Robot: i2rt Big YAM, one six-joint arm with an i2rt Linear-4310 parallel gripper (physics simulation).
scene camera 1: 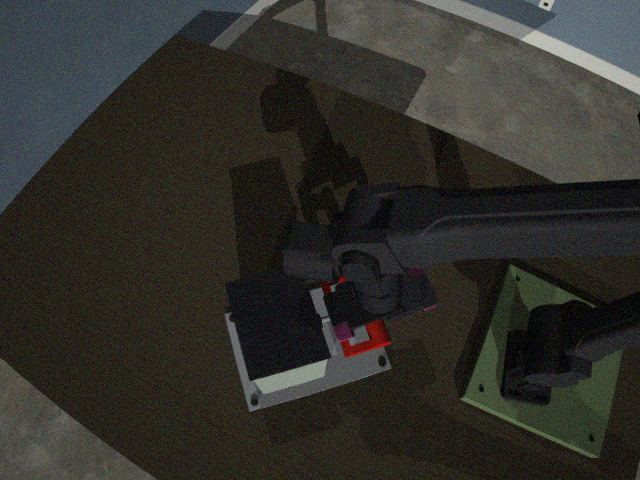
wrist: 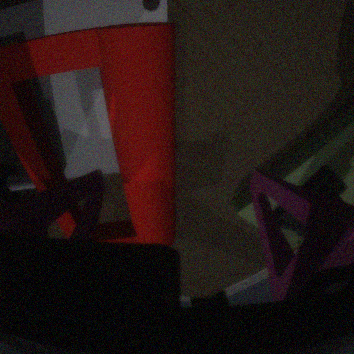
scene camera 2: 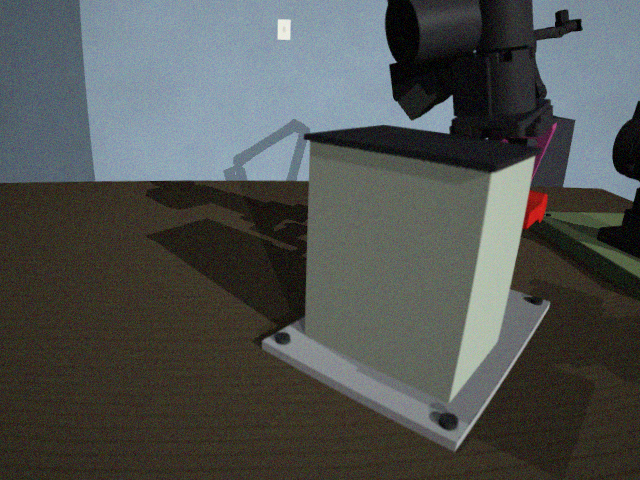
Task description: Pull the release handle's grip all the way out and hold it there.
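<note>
The red release handle [scene camera 1: 379, 333] [scene camera 2: 536, 209] is a rectangular loop with a thick grip bar [wrist: 150, 150], on the side of a pale box [scene camera 1: 292, 381] [scene camera 2: 392, 248] with a black top. A pale rod [wrist: 22, 187] shows by the loop's inner side. My gripper [scene camera 1: 383, 304] [wrist: 176, 177] is open and empty over the handle. In the wrist view its left magenta finger overlaps the loop's opening near the lower end, and its right finger is apart, beyond the grip bar. In scene camera 2 a magenta finger [scene camera 2: 543, 147] shows above the handle; its tip is hidden behind the box.
The box stands on a grey base plate [scene camera 1: 310, 384] [scene camera 2: 361, 379] with dark bolts. A green tray [scene camera 1: 527, 426] [scene camera 2: 578, 232] lies to the right on the brown table [scene camera 1: 129, 258] [scene camera 2: 129, 387]. A second dark jointed arm [scene camera 1: 555, 341] reaches over the tray.
</note>
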